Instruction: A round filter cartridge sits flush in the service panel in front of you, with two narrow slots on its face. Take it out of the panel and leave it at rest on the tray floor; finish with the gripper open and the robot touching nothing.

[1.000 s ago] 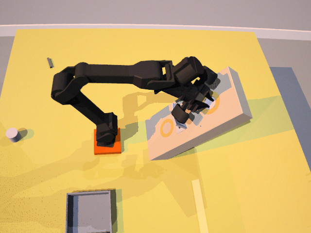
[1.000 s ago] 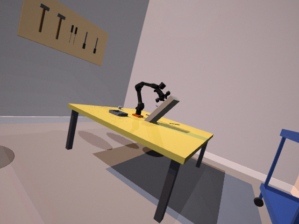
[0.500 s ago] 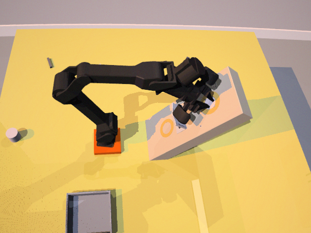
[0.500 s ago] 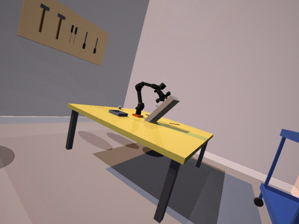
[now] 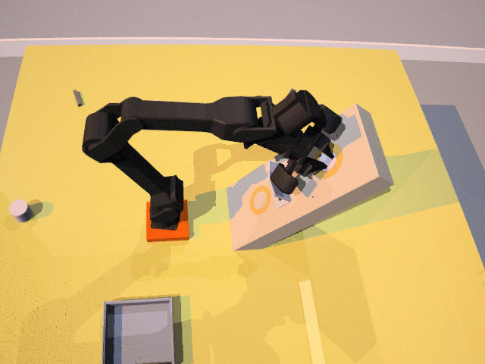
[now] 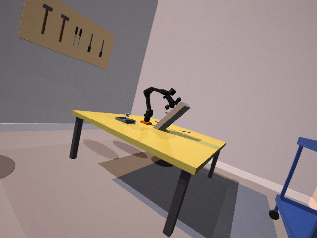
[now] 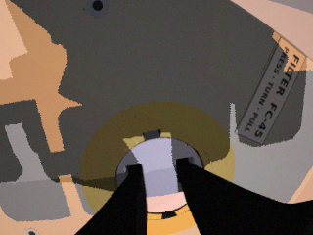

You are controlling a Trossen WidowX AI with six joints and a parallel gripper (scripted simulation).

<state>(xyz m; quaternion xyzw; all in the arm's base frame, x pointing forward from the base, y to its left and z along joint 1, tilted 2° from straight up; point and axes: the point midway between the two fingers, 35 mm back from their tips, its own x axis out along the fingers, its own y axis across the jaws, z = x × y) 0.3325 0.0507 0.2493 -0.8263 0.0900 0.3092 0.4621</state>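
My gripper tip is 10 mm short of the round filter cartridge and 10 mm above it. Round my gripper tip: grey flap (90 mm behind, 20 mm to the right, 100 mm below); service panel (40 mm behind, 10 mm to the right, 80 mm below); grey tray (370 mm behind, 340 mm to the right, 250 mm below).
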